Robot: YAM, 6 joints.
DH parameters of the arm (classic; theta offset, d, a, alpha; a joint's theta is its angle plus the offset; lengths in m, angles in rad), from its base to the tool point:
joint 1: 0 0.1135 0.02 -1.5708
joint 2: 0 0 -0.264 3.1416
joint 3: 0.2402 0 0.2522 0
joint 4: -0.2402 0 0.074 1.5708
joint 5: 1.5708 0 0 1.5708
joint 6: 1.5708 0.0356 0 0
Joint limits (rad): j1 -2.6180..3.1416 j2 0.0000..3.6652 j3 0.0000..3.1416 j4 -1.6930..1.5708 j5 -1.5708..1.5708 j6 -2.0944..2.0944
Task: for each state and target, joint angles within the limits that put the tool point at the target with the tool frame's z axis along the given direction. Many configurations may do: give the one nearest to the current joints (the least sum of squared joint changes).
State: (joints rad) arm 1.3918 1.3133 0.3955 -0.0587 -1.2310 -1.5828
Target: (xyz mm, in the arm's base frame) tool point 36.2 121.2 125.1 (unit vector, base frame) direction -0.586 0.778 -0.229
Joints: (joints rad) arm 1.0230 0.7329 0.0099 0.1551 -1.1312 -1.5828
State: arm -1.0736 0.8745 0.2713 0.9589 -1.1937 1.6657
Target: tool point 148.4 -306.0 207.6 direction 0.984 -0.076 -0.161
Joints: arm -1.2131 1.6569 0.8449 0.4424 -1.1087 1.6657
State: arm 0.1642 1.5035 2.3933 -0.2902 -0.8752 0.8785
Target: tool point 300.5 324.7 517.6 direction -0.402 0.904 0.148
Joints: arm 0.7487 2.0961 2.4417 0.0865 -1.2098 0.8785
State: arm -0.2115 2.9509 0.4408 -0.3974 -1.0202 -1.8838
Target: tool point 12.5 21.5 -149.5 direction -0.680 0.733 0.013
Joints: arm -0.1245 3.4187 0.9053 -0.6451 -0.6983 -1.8838
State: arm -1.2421 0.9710 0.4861 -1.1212 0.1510 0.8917
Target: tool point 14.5 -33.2 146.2 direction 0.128 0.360 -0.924
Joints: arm -1.3580 0.7261 0.3271 -1.5099 -0.2025 0.8917
